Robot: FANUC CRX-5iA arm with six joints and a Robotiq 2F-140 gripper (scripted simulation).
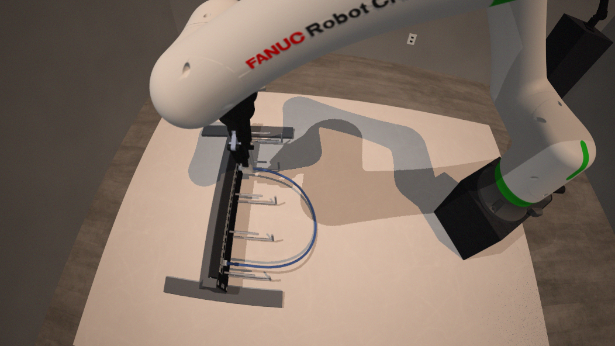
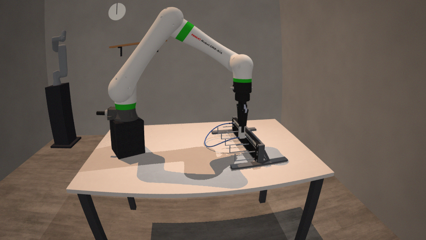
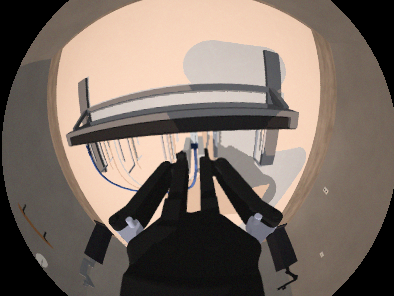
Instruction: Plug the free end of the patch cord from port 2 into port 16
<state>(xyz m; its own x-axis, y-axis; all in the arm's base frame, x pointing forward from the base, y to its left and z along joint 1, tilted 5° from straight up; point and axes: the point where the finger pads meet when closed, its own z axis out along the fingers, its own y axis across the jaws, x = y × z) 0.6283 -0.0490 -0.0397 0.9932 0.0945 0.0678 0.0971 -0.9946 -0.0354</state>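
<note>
Right now the plug is 10 mm ahead of my hand and 30 mm below it.
</note>
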